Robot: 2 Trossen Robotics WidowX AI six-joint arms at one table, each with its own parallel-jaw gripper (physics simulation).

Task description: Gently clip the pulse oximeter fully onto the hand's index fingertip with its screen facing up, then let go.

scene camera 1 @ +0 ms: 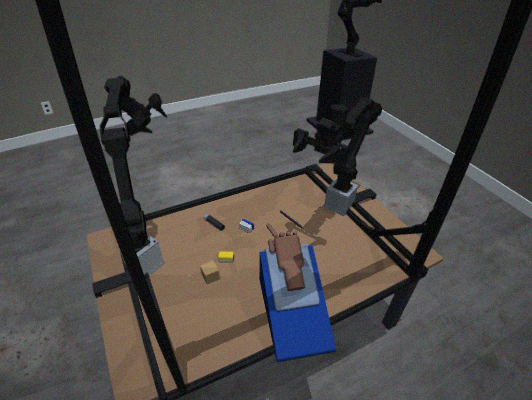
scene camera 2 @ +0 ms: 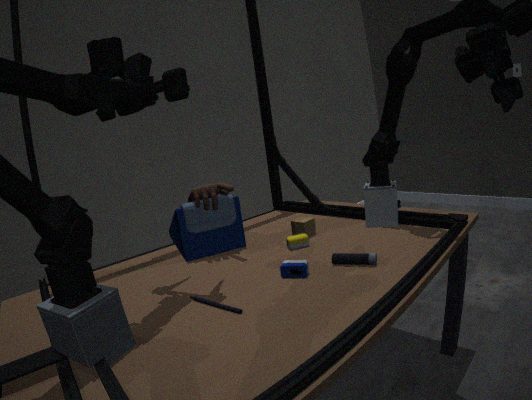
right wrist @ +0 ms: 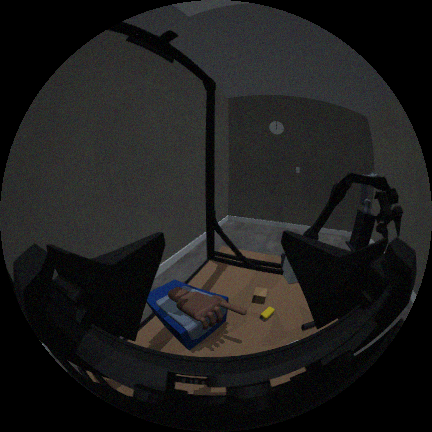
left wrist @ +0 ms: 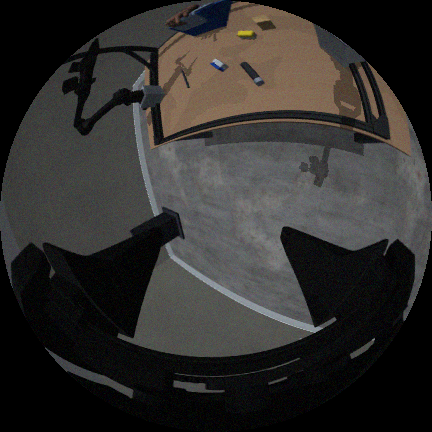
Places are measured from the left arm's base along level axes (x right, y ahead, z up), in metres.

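Where they show: left gripper, between the fingertips: (scene camera 1: 159,124) (scene camera 2: 499,95) (left wrist: 223,232); right gripper, between the fingertips: (scene camera 1: 306,156) (right wrist: 224,238); left arm's base, origin of its link: (scene camera 1: 137,243) (scene camera 2: 380,184); right arm's base, origin of its link: (scene camera 1: 342,186) (scene camera 2: 76,296) (left wrist: 140,96).
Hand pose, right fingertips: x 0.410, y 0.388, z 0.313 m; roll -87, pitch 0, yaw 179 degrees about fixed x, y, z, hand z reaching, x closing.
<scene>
Things, the pixels of their top centre, and the offset from my right fingertips.
- blue-and-white pulse oximeter, centre of its top: (scene camera 2: 293,262) (left wrist: 215,63) (scene camera 1: 246,223) dy -0.008, dx -0.233, dz -0.401 m
- black cylinder with a grey end, centre of its top: (scene camera 2: 354,253) (left wrist: 249,70) (scene camera 1: 214,219) dy -0.068, dx -0.355, dz -0.405 m
- yellow-and-white block, centre of its top: (scene camera 2: 297,235) (scene camera 1: 226,253) (right wrist: 267,310) (left wrist: 243,32) dy -0.182, dx -0.191, dz -0.400 m
- tan cube, centre of its top: (scene camera 2: 302,219) (scene camera 1: 209,267) (right wrist: 260,291) dy -0.277, dx -0.183, dz -0.383 m
- dark pen, centre of its top: (scene camera 2: 212,301) (scene camera 1: 291,218) dy +0.143, dx -0.113, dz -0.423 m
The blue-and-white pulse oximeter (scene camera 1: 246,225) (scene camera 2: 294,269) (left wrist: 218,64) lies on the table, apart from the hand; a dark patch shows on its blue side in scene camera 2. The brown hand (scene camera 1: 288,252) (scene camera 2: 210,192) (right wrist: 200,305) rests palm down on a pale pad over a blue wedge. Its index finger (scene camera 1: 271,230) (right wrist: 234,308) points out past the wedge, bare. My left gripper (scene camera 1: 158,123) (left wrist: 223,232) is open and empty, high beyond the table's far edge in scene camera 1. My right gripper (scene camera 1: 308,152) (right wrist: 224,238) is open and empty, raised well above the table.
A black cylinder with a grey end (scene camera 1: 214,222) (scene camera 2: 354,259), a yellow-and-white block (scene camera 1: 226,256) (scene camera 2: 298,241), a tan cube (scene camera 1: 210,272) (scene camera 2: 303,227) and a dark pen (scene camera 1: 291,219) (scene camera 2: 216,304) lie on the table. The blue wedge (scene camera 1: 305,335) (scene camera 2: 215,246) stands near one edge. Black frame posts rise around the table.
</scene>
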